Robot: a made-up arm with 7 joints. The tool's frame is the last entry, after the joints. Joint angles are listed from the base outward. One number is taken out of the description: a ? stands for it. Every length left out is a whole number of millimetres.
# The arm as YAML. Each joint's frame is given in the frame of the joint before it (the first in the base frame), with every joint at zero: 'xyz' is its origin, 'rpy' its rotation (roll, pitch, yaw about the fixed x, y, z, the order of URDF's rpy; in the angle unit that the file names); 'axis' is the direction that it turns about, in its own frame. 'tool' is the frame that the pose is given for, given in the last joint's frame.
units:
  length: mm
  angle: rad
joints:
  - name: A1
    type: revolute
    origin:
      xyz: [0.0, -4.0, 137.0]
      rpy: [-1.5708, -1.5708, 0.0]
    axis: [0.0, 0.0, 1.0]
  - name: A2
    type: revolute
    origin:
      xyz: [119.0, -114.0, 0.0]
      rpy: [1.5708, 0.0, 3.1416]
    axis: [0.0, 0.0, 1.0]
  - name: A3
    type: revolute
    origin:
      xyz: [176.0, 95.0, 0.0]
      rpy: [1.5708, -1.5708, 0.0]
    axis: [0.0, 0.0, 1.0]
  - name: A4
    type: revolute
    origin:
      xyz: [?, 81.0, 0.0]
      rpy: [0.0, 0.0, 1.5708]
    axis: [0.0, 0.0, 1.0]
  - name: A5
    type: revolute
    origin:
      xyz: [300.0, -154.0, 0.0]
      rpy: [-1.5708, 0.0, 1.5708]
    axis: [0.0, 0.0, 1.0]
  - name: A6
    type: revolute
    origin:
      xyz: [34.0, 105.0, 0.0]
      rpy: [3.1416, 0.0, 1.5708]
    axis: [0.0, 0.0, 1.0]
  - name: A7
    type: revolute
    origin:
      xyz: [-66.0, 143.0, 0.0]
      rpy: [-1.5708, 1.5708, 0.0]
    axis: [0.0, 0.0, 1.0]
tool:
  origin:
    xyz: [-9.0, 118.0, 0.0]
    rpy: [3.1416, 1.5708, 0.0]
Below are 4 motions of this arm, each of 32 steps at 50 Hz.
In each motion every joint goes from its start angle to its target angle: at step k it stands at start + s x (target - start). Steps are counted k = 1, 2, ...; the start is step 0. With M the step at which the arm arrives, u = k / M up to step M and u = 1 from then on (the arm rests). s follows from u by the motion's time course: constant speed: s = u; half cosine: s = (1 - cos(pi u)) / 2; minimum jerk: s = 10 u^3 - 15 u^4 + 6 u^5.
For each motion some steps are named. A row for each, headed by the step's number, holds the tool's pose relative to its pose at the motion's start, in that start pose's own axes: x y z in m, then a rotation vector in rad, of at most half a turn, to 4 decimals.
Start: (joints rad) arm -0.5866 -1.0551 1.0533 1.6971 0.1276 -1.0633 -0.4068
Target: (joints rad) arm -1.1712 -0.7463 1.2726 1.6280 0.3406 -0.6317 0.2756
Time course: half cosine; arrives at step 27
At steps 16, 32:
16: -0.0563 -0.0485 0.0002 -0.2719 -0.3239 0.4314
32: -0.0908 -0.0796 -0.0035 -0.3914 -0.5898 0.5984

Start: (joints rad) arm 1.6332 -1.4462 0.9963 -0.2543 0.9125 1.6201 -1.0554
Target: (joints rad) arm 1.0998 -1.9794 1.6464 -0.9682 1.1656 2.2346 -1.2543
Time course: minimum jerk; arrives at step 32
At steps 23, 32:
23: 0.0991 0.1221 -0.1555 -0.1755 0.4548 -0.4006
32: 0.1152 0.1211 -0.1888 -0.1733 0.5209 -0.4941

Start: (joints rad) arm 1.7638 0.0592 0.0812 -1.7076 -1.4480 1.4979 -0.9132
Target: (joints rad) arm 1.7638 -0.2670 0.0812 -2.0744 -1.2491 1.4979 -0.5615
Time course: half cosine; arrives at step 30
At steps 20, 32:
20: -0.1269 0.0022 -0.0793 -0.2309 -0.4720 -0.0810
32: -0.1636 0.0062 -0.1189 -0.3081 -0.6251 -0.1312

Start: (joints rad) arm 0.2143 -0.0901 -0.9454 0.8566 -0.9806 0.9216 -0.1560
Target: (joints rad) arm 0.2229 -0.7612 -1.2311 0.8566 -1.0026 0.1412 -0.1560
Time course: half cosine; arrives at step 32
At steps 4, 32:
4: -0.0074 0.0019 -0.0068 0.0186 0.0156 -0.0341
32: -0.1724 0.1462 -0.0513 0.2596 0.5470 -0.9727

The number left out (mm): 235.0
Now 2 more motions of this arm.
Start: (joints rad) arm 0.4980 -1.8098 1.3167 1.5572 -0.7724 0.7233 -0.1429
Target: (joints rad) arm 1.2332 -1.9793 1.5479 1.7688 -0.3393 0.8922 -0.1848
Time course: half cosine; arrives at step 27
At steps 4, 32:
4: -0.0186 0.0124 0.0063 -0.0291 -0.0277 -0.0450
32: -0.2416 0.3433 0.0036 -0.5760 -0.4846 -0.8854

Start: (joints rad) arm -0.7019 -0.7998 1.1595 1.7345 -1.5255 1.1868 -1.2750
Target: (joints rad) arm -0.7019 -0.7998 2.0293 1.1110 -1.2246 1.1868 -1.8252
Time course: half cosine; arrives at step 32
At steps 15, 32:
15: -0.0635 0.0494 0.0070 0.1945 -0.1170 -0.1196
32: -0.1009 0.1530 0.0161 0.4087 -0.2969 -0.2143

